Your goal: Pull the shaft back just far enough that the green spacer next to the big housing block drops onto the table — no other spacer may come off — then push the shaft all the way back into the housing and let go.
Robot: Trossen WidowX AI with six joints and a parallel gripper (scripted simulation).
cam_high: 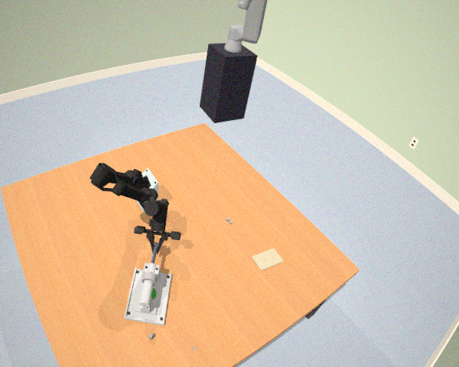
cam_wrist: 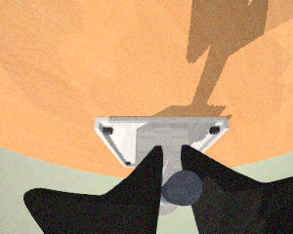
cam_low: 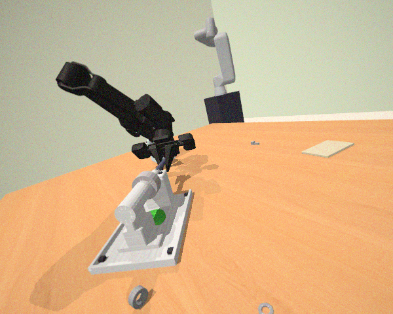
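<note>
The shaft is 50 mm ahead of my gripper tip, 30 mm to the right of it and 30 mm above it. Round my gripper tip: grey bolt: 400 mm to the left, 80 mm behind, 50 mm below; then green spacer: 140 mm ahead, 80 mm to the right, 40 mm below; then flat beige tile: 450 mm to the left, 180 mm ahead, 50 mm below.
</note>
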